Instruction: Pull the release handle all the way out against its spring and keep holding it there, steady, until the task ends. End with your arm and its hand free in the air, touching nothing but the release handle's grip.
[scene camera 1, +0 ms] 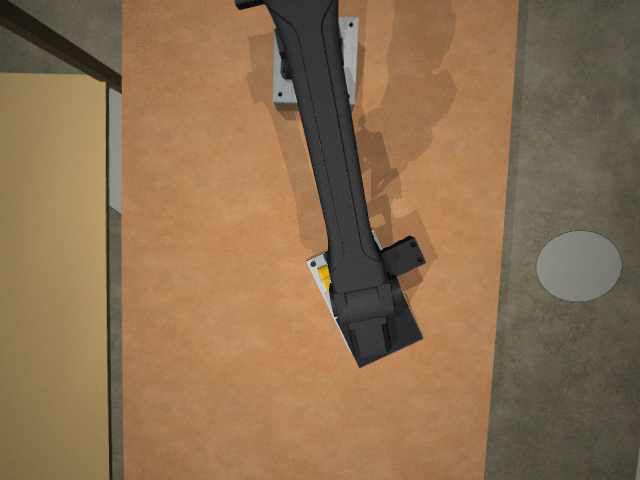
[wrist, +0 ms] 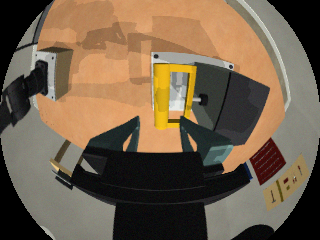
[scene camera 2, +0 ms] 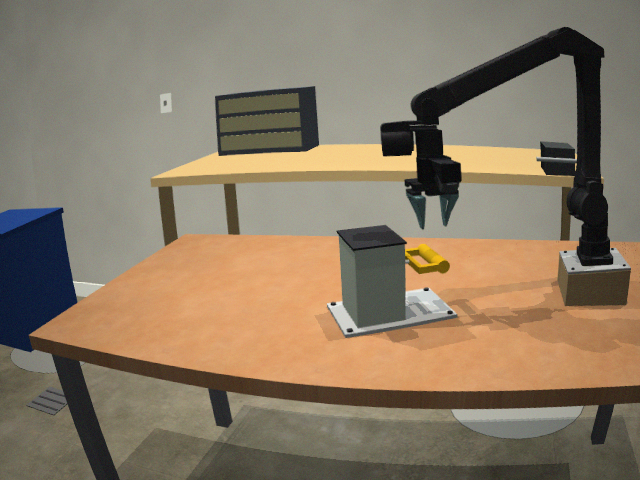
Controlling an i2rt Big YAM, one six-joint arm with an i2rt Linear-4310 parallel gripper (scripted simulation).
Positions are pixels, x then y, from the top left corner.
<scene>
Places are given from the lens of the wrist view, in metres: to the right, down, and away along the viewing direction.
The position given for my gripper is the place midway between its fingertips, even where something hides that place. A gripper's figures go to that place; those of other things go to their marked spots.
my gripper (wrist: 159,119): 0.00, 0.00, 0.13
yellow release handle (wrist: 161,71): 0.00, -0.07, 0.14
</scene>
